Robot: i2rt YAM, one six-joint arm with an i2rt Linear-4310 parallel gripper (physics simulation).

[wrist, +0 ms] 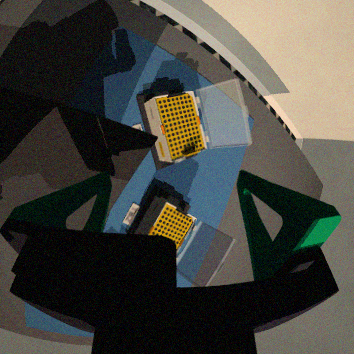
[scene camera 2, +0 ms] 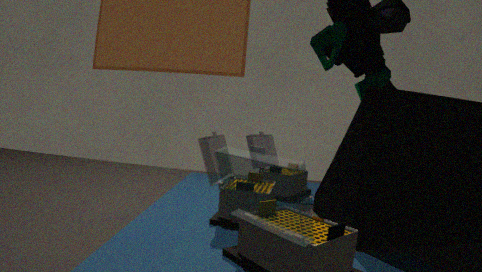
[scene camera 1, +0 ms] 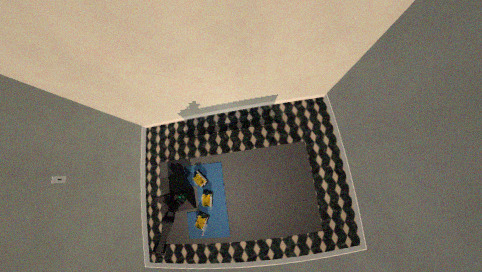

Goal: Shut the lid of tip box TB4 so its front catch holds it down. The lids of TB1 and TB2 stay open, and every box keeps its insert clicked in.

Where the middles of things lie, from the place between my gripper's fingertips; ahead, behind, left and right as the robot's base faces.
Labels:
Now: hand 180 mm above the yellow insert [wrist: 177, 113], 110 mm to the right of it and 70 mm short of it.

